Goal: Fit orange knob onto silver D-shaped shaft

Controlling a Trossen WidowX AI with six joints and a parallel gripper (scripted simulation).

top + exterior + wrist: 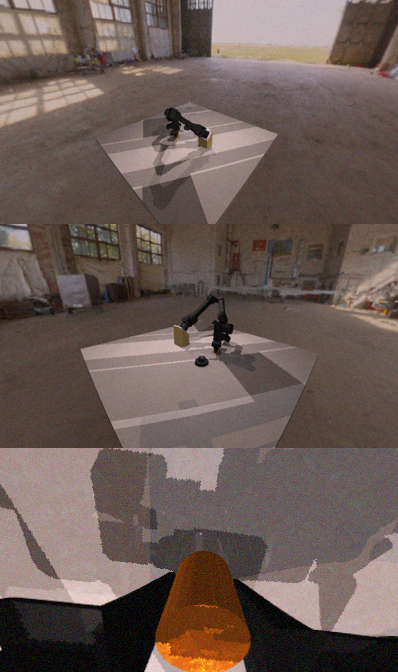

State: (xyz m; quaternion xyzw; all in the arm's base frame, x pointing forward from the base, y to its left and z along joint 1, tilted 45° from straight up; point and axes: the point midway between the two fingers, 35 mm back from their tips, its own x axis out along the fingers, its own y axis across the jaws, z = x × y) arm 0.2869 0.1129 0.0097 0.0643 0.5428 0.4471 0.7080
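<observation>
The orange knob lies 30 mm above my gripper tip. Round my gripper tip: dark round pedestal: 190 mm to the right, 30 mm ahead, 20 mm above.
</observation>
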